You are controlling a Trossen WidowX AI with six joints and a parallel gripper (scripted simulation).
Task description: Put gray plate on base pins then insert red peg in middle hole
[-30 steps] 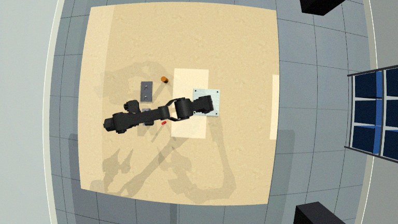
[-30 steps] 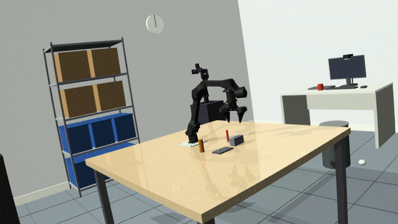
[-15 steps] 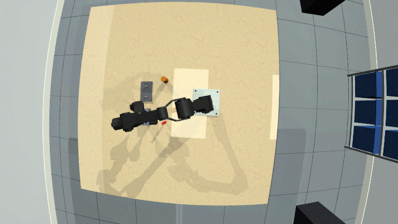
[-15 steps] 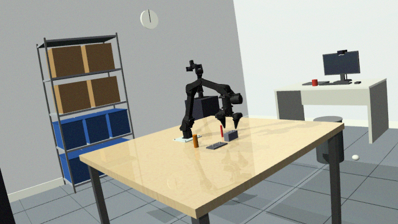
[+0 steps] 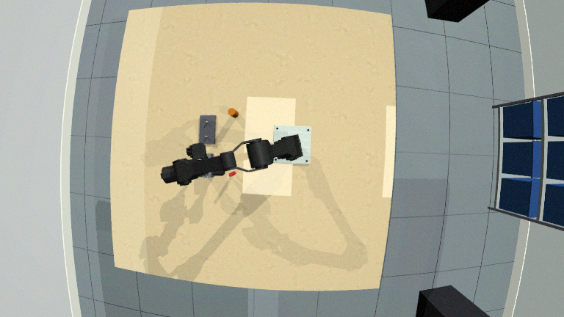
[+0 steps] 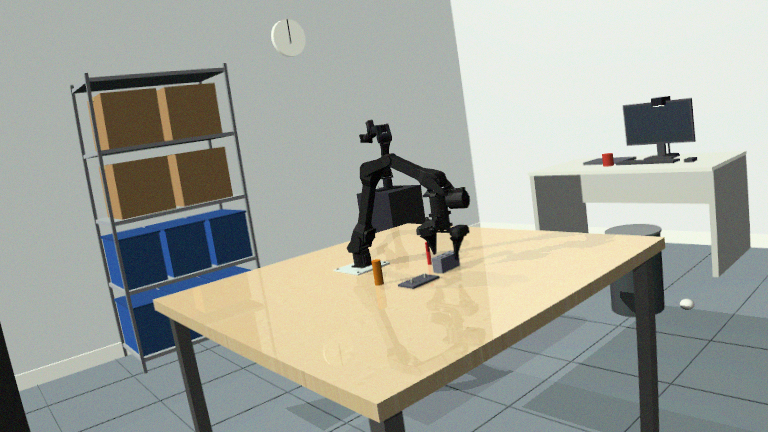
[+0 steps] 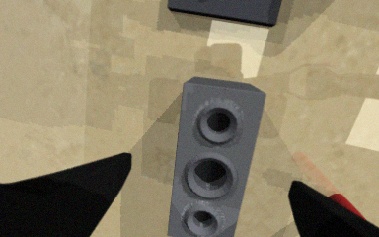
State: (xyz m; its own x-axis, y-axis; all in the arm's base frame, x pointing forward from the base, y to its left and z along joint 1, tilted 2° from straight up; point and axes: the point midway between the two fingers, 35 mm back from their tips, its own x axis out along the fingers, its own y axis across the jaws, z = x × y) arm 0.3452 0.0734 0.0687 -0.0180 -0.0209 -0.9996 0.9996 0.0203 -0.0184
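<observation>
My gripper tip is now 10 mm above the gray plate. From my gripper tip the other things lie so: red peg (110 mm behind, 30 mm to the left, 10 mm below); orange cylinder (210 mm to the right, 110 mm behind, 10 mm below); dark gray base (150 mm to the right, 40 mm below, 10 mm ahead).
</observation>
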